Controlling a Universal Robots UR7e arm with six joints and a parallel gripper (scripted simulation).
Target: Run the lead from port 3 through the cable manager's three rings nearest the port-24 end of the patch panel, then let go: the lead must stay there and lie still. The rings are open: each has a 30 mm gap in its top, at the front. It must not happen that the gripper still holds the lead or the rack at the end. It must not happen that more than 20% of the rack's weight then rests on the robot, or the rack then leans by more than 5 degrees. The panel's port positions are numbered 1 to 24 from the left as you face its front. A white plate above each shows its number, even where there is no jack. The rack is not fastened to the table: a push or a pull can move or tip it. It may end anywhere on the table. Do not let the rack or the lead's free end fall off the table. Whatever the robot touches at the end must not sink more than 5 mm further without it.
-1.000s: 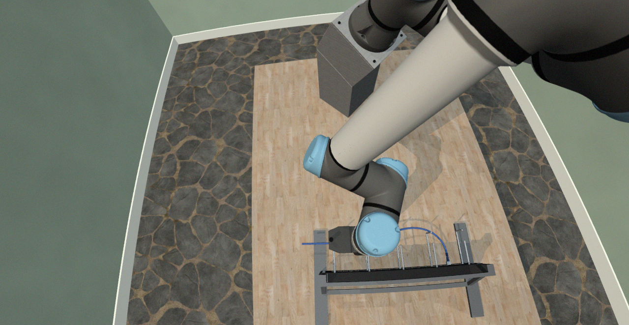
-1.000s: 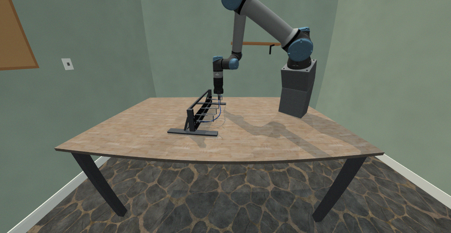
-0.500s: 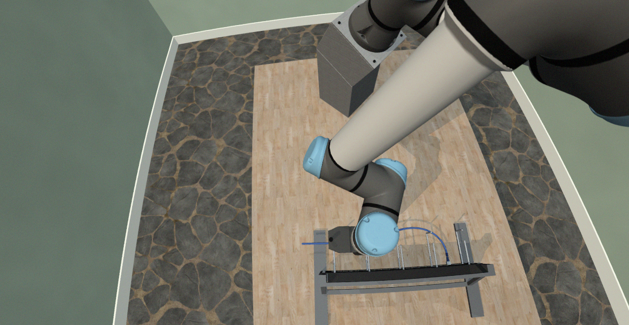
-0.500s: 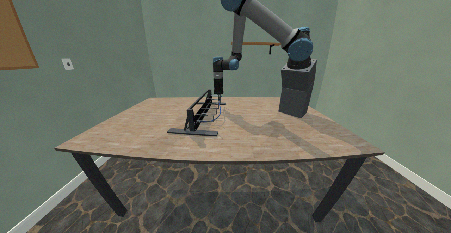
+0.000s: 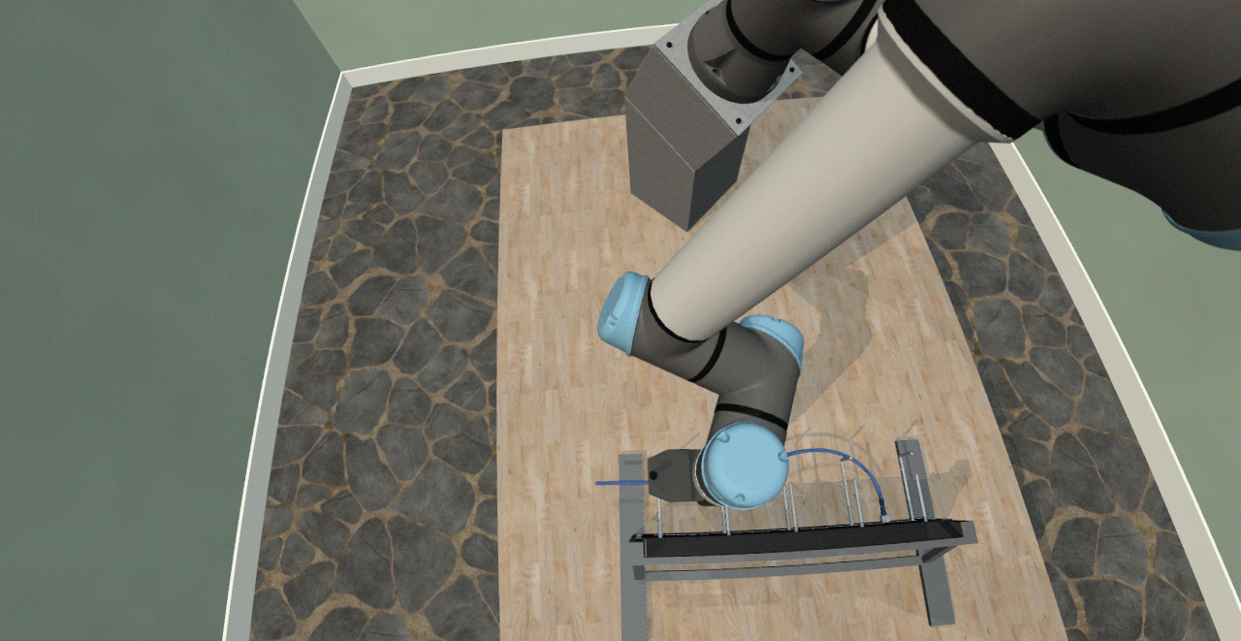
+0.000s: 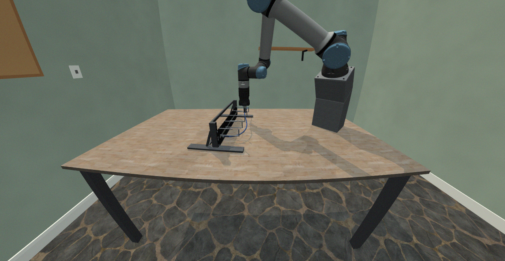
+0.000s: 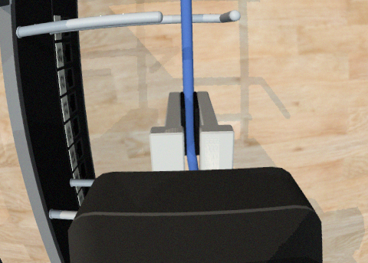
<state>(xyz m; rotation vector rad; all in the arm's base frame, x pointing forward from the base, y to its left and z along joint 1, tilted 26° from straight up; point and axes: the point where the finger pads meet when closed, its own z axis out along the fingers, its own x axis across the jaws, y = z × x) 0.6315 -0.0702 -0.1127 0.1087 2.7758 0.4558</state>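
Now: hand 15 cm to the right of the black patch panel rack, 10 cm short of it and 2 cm above it.
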